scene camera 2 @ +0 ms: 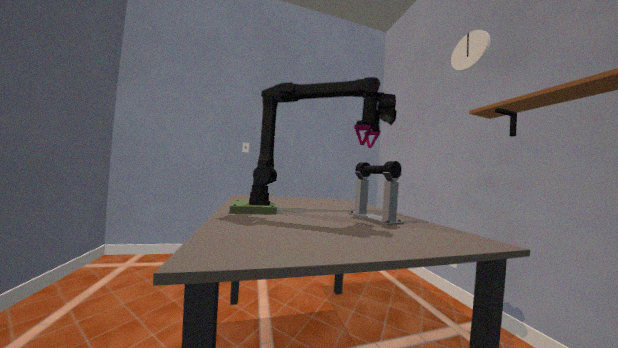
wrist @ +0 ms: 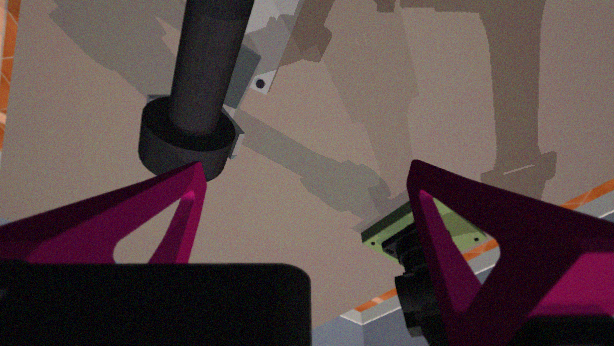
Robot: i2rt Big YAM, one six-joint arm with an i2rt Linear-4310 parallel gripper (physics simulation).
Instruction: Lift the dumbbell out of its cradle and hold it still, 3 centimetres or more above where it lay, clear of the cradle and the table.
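Pixels of known places: gripper, fingertip midpoint: (scene camera 2: 366,146) (wrist: 306,172); arm's base, link origin: (scene camera 2: 258,203) (wrist: 414,238).
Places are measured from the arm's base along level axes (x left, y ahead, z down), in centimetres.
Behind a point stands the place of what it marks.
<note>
A black dumbbell (scene camera 2: 376,169) {x -19.2, y 47.6, z -18.8 cm} (wrist: 207,65) {x -16.7, y 48.4, z -20.6 cm} lies level across the tops of the two grey posts of its cradle (scene camera 2: 390,201) {x -27.3, y 49.2, z -6.0 cm} (wrist: 264,82) {x -8.5, y 42.9, z 2.1 cm}. In the wrist view one round end and the handle show at the upper left; the other end is out of that view. My gripper (scene camera 2: 366,146) {x -18.8, y 41.9, z -28.2 cm} (wrist: 306,172) {x -18.8, y 41.9, z -28.2 cm} has magenta fingers spread wide, with nothing between them. It points down and hangs above the dumbbell, apart from it. In the wrist view the left fingertip overlaps the lower edge of the near round end, and the handle lies up and left of the space between the fingertips.
The cradle stands on the brown table (scene camera 2: 280,250) {x -49.5, y 2.3, z 2.9 cm} (wrist: 280,210) {x 13.4, y 25.6, z 2.9 cm}. The arm's green base plate (scene camera 2: 252,207) {x -9.9, y -3.0, z 0.3 cm} (wrist: 387,235) {x 2.9, y 5.2, z 0.0 cm} sits at the table's left side. A wooden shelf (scene camera 2: 550,96) and a white clock (scene camera 2: 470,50) are on the right wall.
</note>
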